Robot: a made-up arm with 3 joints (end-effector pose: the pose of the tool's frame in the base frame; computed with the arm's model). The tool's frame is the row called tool. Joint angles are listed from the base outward.
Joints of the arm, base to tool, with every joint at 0 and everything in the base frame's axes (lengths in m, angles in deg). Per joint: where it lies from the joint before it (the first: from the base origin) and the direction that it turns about. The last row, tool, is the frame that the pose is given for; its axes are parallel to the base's.
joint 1: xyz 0 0 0.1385 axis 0 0 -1
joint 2: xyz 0.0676 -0.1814 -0.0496 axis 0 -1 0
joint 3: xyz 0.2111 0.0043 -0.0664 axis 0 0 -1
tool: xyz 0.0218 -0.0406 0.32
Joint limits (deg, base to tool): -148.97..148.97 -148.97..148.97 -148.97..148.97
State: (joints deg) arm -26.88 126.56 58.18
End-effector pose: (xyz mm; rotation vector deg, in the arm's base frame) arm -123.2 -305.8 88.9 86.20 -93.97 -17.32
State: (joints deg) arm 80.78 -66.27 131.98
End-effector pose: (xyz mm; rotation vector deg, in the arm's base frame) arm -105.2 -388.6 38.7 37.11 -77.46 126.23
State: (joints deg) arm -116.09 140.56 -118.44
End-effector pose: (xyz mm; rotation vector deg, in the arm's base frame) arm 245.9 -187.0 43.2 3.17 154.53 -49.25
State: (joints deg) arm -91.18 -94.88 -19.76
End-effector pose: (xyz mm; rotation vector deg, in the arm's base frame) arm 201.7 303.6 -177.1 -62.80 87.36 81.39
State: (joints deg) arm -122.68 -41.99 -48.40
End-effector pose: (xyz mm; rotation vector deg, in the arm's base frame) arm -72.8 461.2 106.2 -37.23 49.16 160.21
